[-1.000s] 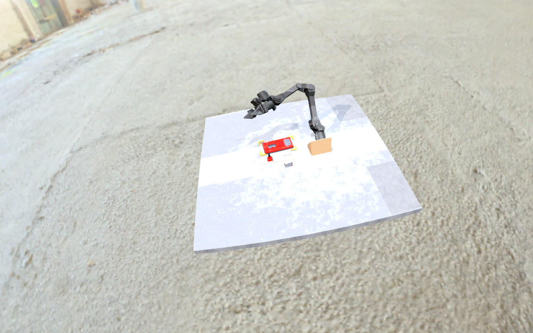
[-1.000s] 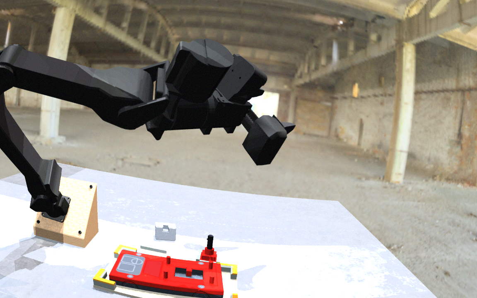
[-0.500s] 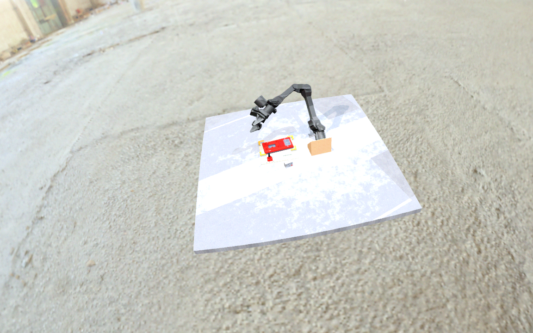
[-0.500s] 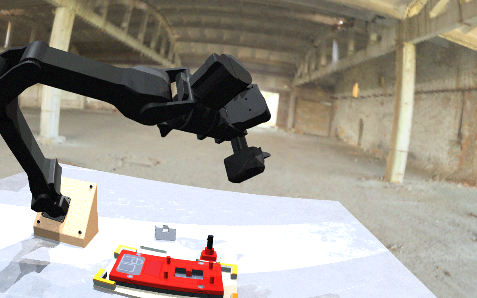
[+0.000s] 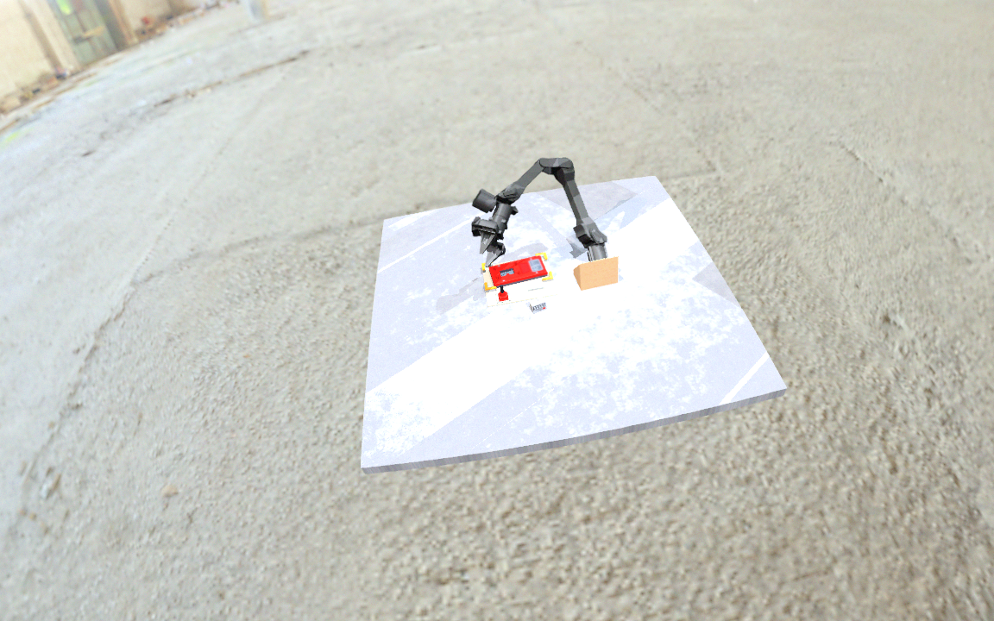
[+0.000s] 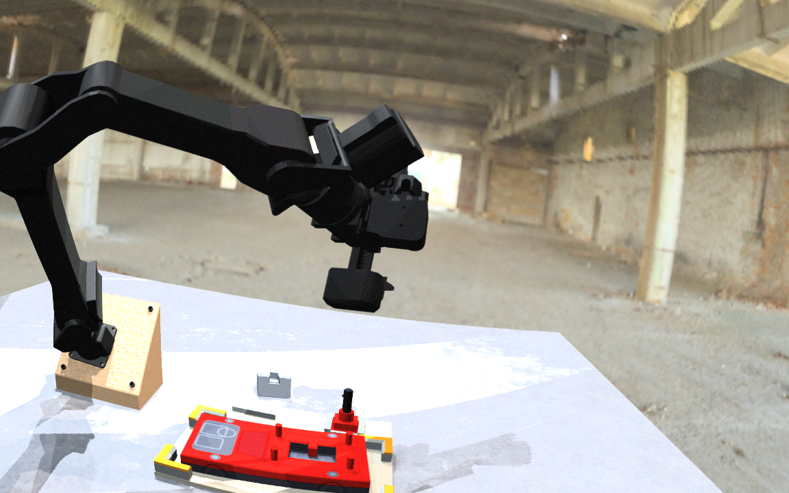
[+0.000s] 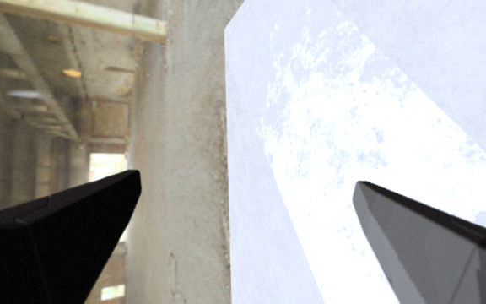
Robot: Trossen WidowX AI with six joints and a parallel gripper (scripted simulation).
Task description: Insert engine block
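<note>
Now: gripper tip 21 cm above the engine block, 15 cm past it and 2 cm to the right of it. Round my gripper tip: cream base plate (22 cm below, 15 cm to the right, 10 cm behind).
</note>
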